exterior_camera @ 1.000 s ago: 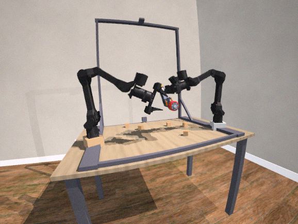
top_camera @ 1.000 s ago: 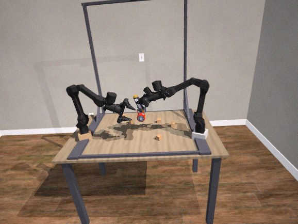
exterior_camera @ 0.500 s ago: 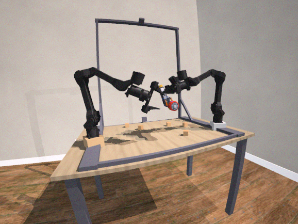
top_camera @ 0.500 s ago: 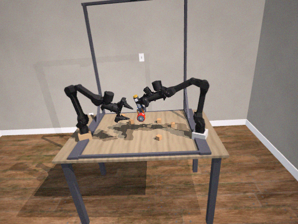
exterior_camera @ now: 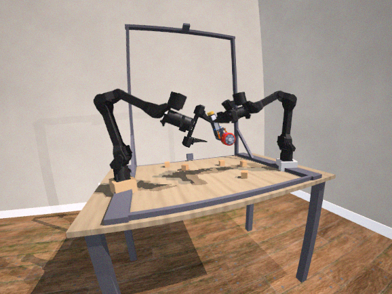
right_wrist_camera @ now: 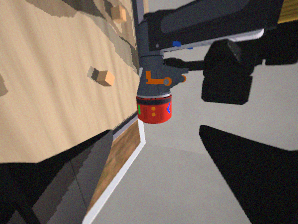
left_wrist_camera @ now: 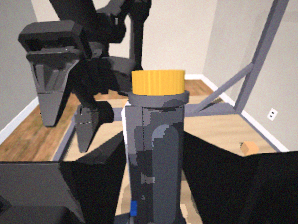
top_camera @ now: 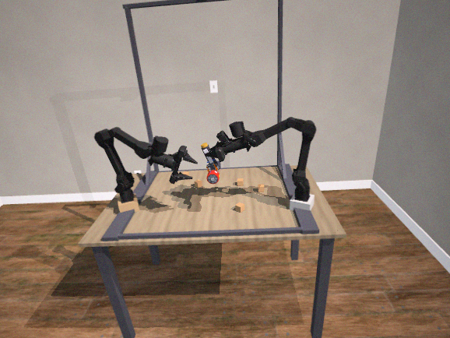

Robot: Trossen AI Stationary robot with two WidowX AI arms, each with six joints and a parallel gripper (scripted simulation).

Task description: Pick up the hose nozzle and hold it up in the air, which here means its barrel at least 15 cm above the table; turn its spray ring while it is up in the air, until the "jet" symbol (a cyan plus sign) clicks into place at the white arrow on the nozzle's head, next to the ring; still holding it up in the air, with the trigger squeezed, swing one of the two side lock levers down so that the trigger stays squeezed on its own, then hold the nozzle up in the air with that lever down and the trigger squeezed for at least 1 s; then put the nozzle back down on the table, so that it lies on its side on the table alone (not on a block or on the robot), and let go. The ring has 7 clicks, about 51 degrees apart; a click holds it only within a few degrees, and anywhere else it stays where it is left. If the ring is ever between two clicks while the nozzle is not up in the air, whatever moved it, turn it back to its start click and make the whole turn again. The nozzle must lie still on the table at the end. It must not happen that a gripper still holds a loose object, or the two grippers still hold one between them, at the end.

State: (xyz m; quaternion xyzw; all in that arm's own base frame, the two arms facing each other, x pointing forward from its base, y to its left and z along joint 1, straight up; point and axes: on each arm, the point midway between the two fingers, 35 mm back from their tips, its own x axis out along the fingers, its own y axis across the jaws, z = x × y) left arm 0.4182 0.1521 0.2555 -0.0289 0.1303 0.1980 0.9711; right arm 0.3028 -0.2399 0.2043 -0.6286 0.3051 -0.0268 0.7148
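Now: the red spray ring 12 cm to the left of my right hand and 5 cm below it.
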